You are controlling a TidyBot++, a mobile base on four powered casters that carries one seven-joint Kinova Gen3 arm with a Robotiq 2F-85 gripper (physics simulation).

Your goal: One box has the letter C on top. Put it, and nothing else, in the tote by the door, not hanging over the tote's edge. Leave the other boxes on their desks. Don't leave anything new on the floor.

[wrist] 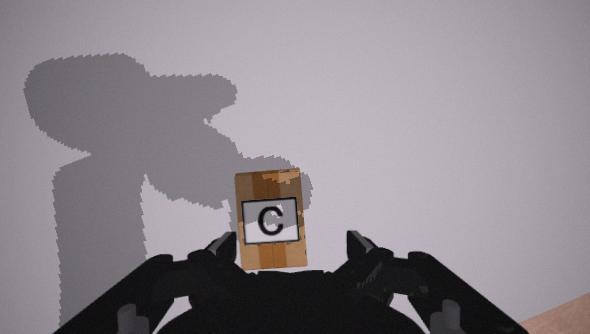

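Note:
The cardboard box with the letter C stands on a pale grey desk top, seen from above in the wrist view, its white label facing up. My gripper is open, with its fingers spread wide. The box shows between the two fingertips in the picture, nearer the left finger than the right one. The gripper appears to be above the box; how high is hard to tell. The tote does not show in this view.
The pale desk top fills most of the view. The shadow of the arm and gripper falls across its left part and over part of the box. A brownish surface shows past the desk's edge at the lower right.

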